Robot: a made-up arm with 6 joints.
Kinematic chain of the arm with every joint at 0, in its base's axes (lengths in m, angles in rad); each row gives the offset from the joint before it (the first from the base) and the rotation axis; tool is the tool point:
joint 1: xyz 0 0 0.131 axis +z
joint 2: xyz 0 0.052 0 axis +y
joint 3: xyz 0 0 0.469 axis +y
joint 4: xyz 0 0 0.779 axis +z
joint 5: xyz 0 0 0 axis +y
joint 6: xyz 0 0 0.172 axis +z
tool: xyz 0 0 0
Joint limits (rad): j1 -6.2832..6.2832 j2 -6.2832..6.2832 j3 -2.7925..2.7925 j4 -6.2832..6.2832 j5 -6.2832..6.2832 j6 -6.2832..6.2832
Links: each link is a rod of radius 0.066 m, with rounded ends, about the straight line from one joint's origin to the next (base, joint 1, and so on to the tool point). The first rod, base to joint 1, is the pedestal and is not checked.
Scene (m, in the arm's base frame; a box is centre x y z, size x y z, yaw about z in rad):
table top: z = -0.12
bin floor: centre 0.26 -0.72 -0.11 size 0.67 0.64 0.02 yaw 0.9
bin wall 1: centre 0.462 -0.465 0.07 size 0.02 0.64 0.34 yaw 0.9
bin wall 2: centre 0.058 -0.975 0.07 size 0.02 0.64 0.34 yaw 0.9
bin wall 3: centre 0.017 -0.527 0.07 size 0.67 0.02 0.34 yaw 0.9
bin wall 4: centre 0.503 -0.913 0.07 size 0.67 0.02 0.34 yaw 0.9
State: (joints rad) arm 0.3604 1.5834 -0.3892 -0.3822 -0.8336 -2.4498
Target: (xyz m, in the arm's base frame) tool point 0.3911 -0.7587 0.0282
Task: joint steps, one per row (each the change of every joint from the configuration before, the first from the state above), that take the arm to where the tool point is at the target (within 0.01 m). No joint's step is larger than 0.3 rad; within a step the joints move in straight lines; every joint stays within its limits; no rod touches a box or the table.
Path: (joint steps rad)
1: 0.2518 -0.2680 -0.2007 0.0402 0.0003 0.0000
2: 0.2517 -0.2681 -0.2008 0.0401 0.0002 0.0000
3: 0.2518 -0.2680 -0.2007 0.0402 0.0003 0.0000
4: 0.2518 -0.2681 -0.2007 0.0401 0.0002 0.0000
5: 0.2517 -0.2680 -0.2008 0.0402 0.0003 0.0000
6: 0.2518 -0.2680 -0.2007 0.0401 0.0002 0.0000
7: 0.2518 -0.2681 -0.2007 0.0402 0.0003 0.0000

